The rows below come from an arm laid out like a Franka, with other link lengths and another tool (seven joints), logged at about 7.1 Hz.
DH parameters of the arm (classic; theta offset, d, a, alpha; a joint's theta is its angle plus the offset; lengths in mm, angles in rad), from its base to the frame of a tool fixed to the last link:
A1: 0 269.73 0 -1.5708
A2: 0 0 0 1.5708
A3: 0 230.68 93.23 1.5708
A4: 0 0 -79.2 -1.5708
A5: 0 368.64 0 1.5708
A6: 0 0 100.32 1.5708
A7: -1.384 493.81 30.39 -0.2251
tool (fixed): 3.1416 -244.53 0 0
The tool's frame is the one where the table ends.
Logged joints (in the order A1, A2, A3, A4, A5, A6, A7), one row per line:
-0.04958 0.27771 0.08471 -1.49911 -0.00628 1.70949 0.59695
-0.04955 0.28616 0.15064 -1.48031 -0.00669 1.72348 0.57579
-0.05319 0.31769 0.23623 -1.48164 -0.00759 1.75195 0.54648
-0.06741 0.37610 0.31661 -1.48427 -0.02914 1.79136 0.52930
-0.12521 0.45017 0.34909 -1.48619 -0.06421 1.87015 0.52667
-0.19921 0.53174 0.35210 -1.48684 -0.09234 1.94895 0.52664
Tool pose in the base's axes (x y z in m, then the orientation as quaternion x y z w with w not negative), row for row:
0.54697 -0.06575 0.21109 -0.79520 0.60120 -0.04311 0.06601
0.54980 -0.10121 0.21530 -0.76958 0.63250 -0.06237 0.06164
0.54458 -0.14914 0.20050 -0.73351 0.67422 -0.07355 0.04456
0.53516 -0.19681 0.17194 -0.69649 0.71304 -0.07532 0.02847
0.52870 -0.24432 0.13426 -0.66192 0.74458 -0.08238 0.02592
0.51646 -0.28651 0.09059 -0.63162 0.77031 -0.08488 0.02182
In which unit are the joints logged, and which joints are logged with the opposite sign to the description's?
The joints are logged in radians. Opposite sign: A3, A5, A7.
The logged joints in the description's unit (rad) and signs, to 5 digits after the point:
-0.04958 0.27771 -0.08471 -1.49911 0.00628 1.70949 -0.59695
-0.04955 0.28616 -0.15064 -1.48031 0.00669 1.72348 -0.57579
-0.05319 0.31769 -0.23623 -1.48164 0.00759 1.75195 -0.54648
-0.06741 0.37610 -0.31661 -1.48427 0.02914 1.79136 -0.52930
-0.12521 0.45017 -0.34909 -1.48619 0.06421 1.87015 -0.52667
-0.19921 0.53174 -0.35210 -1.48684 0.09234 1.94895 -0.52664

